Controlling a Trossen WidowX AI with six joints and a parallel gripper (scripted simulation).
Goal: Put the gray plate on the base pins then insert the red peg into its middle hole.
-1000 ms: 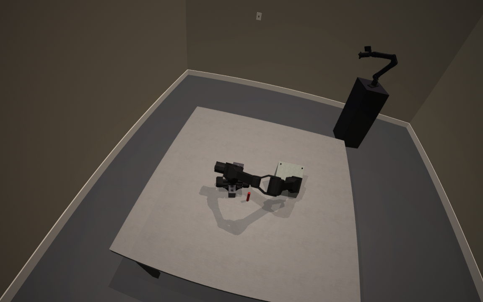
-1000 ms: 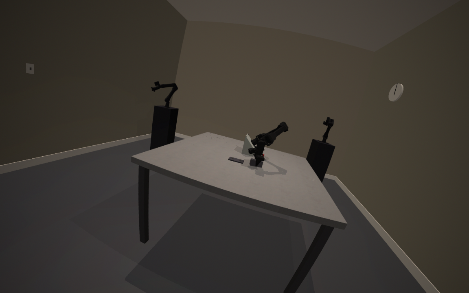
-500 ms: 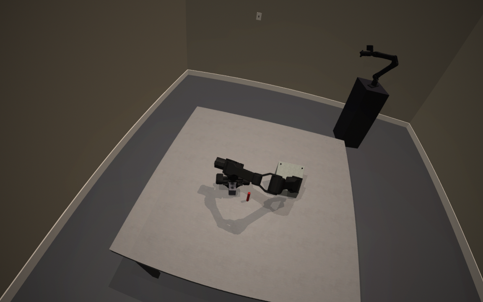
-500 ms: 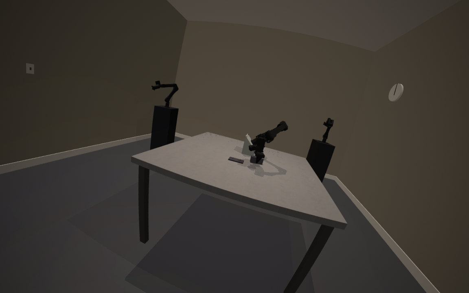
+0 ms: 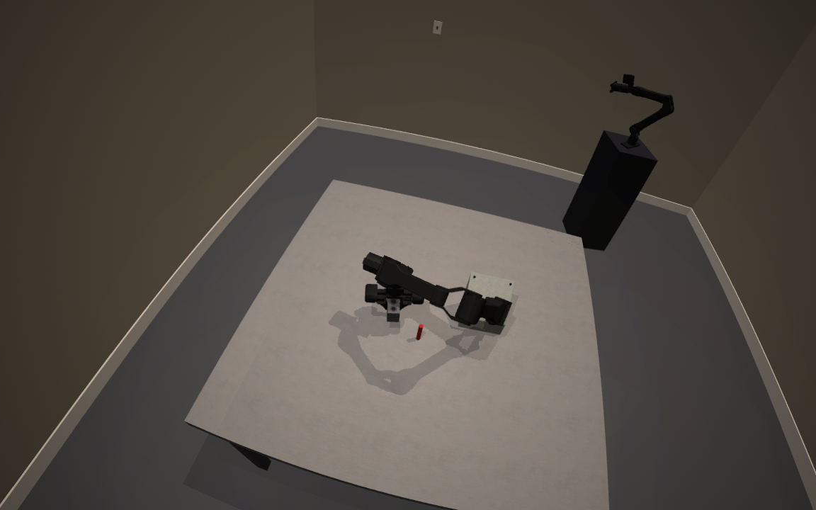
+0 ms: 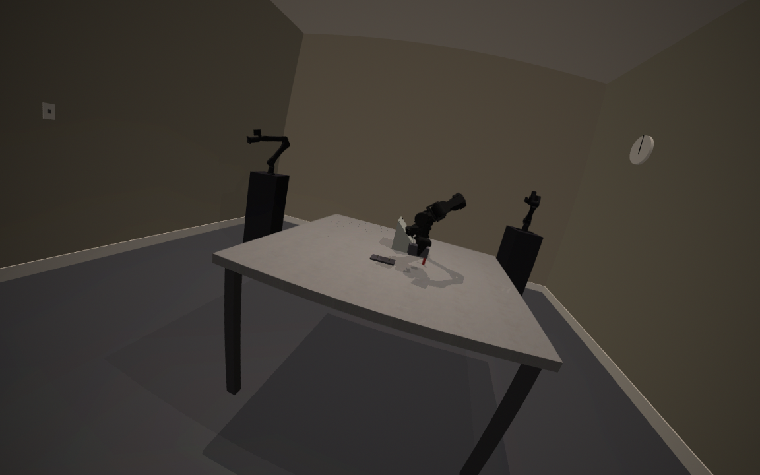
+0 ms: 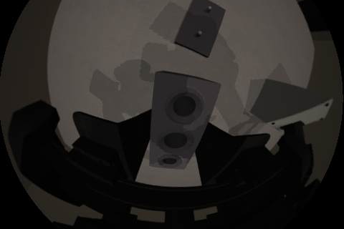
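Now: gripper tip 16 cm to the left of the dark base, 7 cm above it and 2 cm past it. Also, from my gripper tip: red peg: 10 cm behind, 6 cm to the left, 4 cm below; gray plate: 3 cm above.
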